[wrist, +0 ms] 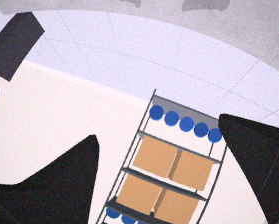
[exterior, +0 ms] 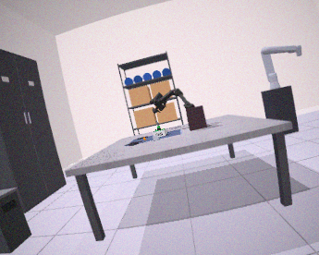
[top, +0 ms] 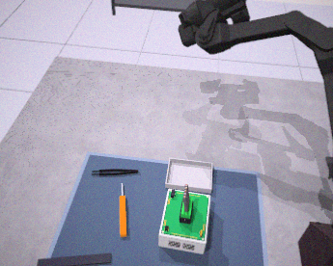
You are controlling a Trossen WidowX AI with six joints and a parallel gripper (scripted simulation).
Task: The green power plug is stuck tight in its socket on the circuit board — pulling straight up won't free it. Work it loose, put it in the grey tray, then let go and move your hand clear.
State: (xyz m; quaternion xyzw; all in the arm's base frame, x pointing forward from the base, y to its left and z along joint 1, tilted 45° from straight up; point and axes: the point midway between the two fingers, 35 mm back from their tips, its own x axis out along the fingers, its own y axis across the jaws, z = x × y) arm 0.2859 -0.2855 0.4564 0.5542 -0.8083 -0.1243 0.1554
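My gripper tip is 5 cm short of the green power plug, 52 cm to the right of it and 14 cm above it. Also, from my gripper tip: blue mat (10 cm ahead, 51 cm to the left, 22 cm below); then dark bar (27 cm ahead, 63 cm to the left, 22 cm below).
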